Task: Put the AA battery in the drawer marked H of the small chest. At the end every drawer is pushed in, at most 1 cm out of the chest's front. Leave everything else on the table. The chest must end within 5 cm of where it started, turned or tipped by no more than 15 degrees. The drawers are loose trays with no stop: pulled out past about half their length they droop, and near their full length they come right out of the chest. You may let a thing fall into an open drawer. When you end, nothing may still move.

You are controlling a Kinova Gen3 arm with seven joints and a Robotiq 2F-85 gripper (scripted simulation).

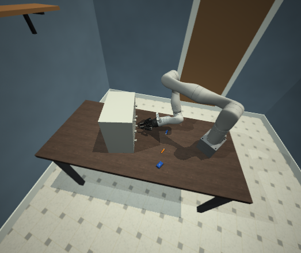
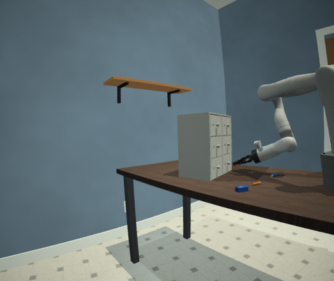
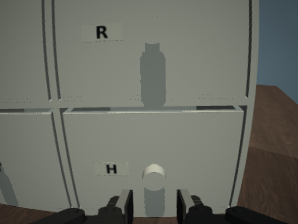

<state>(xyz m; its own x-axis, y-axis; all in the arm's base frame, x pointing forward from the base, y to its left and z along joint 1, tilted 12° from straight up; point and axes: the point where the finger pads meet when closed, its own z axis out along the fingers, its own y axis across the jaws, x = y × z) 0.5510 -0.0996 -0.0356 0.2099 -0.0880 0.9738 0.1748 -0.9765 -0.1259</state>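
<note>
Right now the drawer marked H is 14 cm ahead of my hand, 3 cm to the left of it and 3 cm below it. Also, from my hand: blue block 19 cm behind, 29 cm to the left, 5 cm below; orange AA battery 20 cm behind, 18 cm to the left, 5 cm below.
</note>
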